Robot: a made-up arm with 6 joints.
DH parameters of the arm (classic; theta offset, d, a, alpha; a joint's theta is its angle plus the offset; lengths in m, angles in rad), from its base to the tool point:
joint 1: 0 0.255 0 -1.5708
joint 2: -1.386 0 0.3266 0
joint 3: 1.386 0 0.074 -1.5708
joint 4: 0 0.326 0 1.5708
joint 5: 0 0 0.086 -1.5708
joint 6: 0 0.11 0 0
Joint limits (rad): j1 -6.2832..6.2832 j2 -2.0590..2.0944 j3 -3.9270..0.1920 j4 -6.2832..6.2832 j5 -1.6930..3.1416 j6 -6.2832..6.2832
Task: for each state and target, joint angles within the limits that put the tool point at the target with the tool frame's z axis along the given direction. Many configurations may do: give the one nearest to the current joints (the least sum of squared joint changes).
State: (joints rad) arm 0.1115 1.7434 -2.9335 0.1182 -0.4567 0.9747
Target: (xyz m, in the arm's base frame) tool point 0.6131 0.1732 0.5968 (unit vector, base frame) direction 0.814 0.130 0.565
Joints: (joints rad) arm 0.4159 1.2779 -3.3020 0.9232 -0.2666 0.9747
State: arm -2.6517 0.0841 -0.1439 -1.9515 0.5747 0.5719
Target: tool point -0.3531 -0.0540 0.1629 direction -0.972 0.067 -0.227
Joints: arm -2.9450 0.1511 -0.4361 -2.8457 1.0678 0.5719
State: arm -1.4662 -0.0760 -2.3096 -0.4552 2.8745 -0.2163
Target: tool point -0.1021 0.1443 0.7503 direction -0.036 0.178 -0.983
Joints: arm -1.3831 -0.7403 -2.2173 -1.0170 3.1391 -0.2163
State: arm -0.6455 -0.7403 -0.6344 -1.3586 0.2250 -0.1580
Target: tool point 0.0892 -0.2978 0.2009 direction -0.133 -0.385 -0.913
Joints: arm -1.4939 -0.0403 -0.3725 -1.4235 0.1647 -0.1580
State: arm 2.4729 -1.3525 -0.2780 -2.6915 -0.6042 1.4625
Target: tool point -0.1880 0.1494 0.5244 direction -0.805 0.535 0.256
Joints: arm 2.5099 -0.8996 -0.6785 -3.3149 0.2555 1.4625
